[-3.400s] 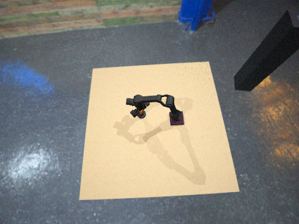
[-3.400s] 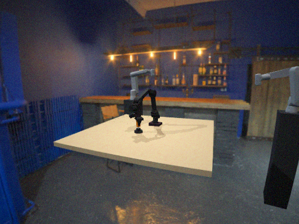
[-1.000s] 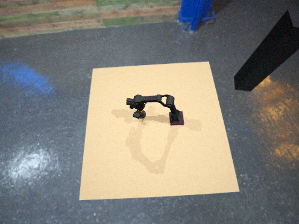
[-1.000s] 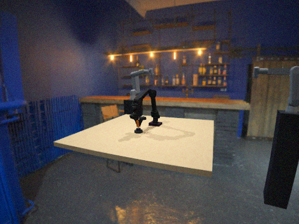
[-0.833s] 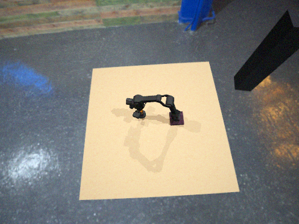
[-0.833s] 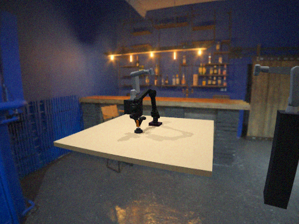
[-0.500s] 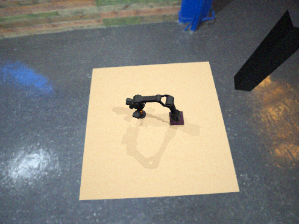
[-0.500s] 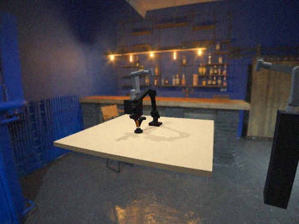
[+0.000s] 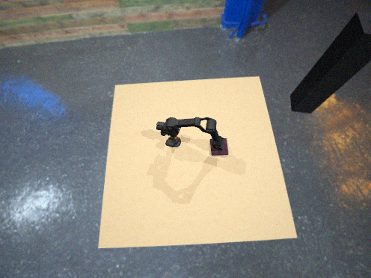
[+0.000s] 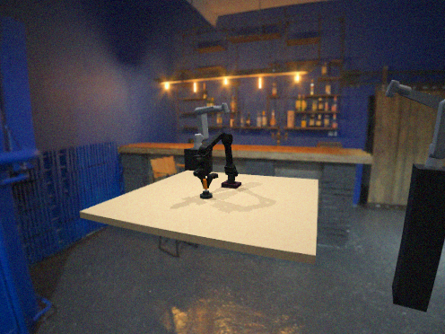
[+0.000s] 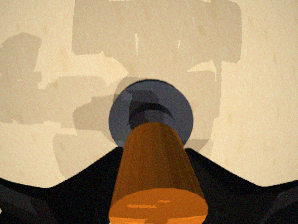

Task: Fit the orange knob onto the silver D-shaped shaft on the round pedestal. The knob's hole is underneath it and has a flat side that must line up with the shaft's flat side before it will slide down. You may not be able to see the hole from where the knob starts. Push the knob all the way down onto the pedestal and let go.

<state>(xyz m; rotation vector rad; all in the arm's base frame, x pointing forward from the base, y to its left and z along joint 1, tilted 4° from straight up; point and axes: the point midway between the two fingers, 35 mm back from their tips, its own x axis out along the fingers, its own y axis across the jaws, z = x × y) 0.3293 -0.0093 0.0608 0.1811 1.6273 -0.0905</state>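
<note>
Now: the orange knob 40 mm above my gripper tip. From my gripper tip the other things lie so: round dark pedestal 40 mm below.
</note>
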